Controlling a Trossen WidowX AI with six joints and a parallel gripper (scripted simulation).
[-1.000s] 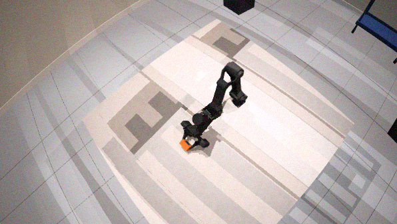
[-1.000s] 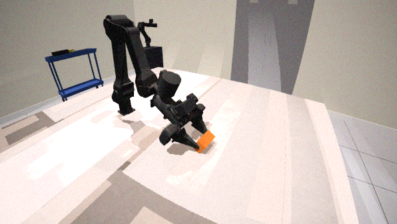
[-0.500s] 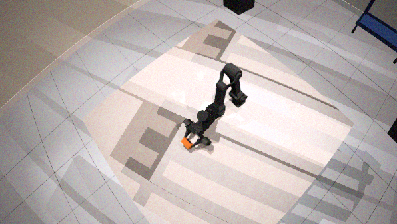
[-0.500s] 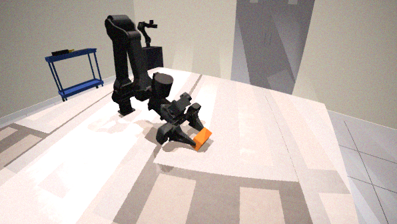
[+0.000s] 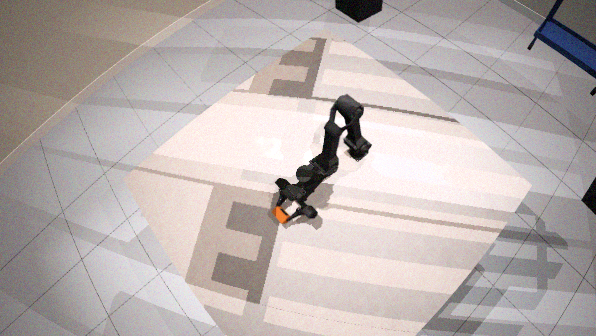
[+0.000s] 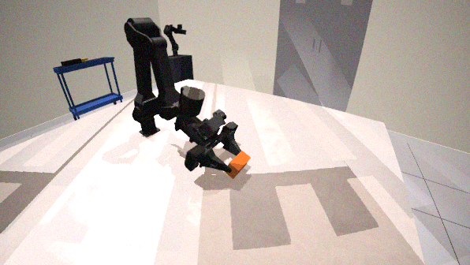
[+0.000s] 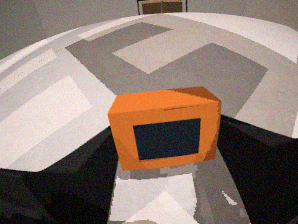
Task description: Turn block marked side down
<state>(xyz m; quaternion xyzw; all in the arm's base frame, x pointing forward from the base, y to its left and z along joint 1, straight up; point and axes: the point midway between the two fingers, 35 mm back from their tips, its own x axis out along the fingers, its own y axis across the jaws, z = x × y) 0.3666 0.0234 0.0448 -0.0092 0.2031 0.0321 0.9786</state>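
Now: the orange block 10 mm behind my gripper tip.
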